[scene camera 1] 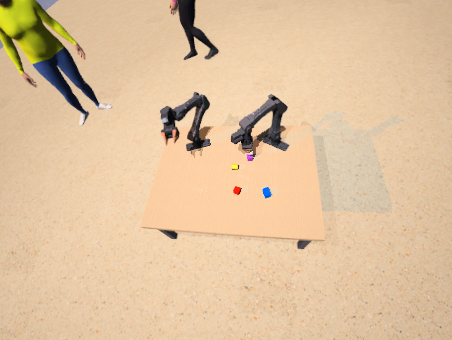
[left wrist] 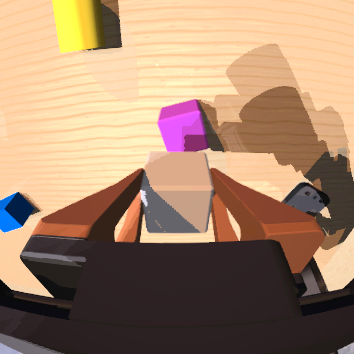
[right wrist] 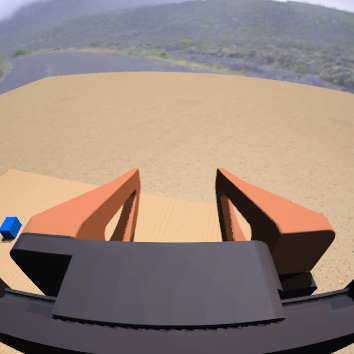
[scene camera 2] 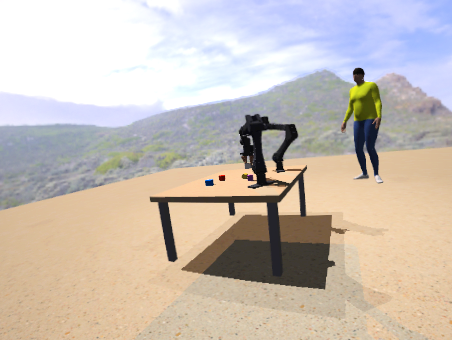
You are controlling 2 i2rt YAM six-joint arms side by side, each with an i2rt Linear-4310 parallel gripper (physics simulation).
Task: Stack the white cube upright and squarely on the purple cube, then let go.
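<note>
My left gripper (scene camera 1: pixel 248 150) (scene camera 2: pixel 247 160) (left wrist: pixel 176 176) is shut on the white cube (scene camera 2: pixel 247 165) (left wrist: pixel 177 200) and holds it above the table. The purple cube (scene camera 1: pixel 250 158) (scene camera 2: pixel 250 177) (left wrist: pixel 181 127) stands on the table, lower than the white cube and just beyond it in the left wrist view, where it looks turned a little relative to it. The two do not touch. In scene camera 1 the white cube is mostly hidden by the gripper. My right gripper (scene camera 1: pixel 170 142) (right wrist: pixel 177 176) is open and empty, at the upper left of the table in scene camera 1.
A yellow block (scene camera 1: pixel 235 167) (scene camera 2: pixel 244 176) (left wrist: pixel 77 25) lies near the purple cube. A red cube (scene camera 1: pixel 237 190) (scene camera 2: pixel 222 178) and a blue block (scene camera 1: pixel 267 192) (scene camera 2: pixel 209 183) (left wrist: pixel 15 212) (right wrist: pixel 10 228) lie farther from the arms. Part of an arm's base (left wrist: pixel 306 197) shows right in the left wrist view.
</note>
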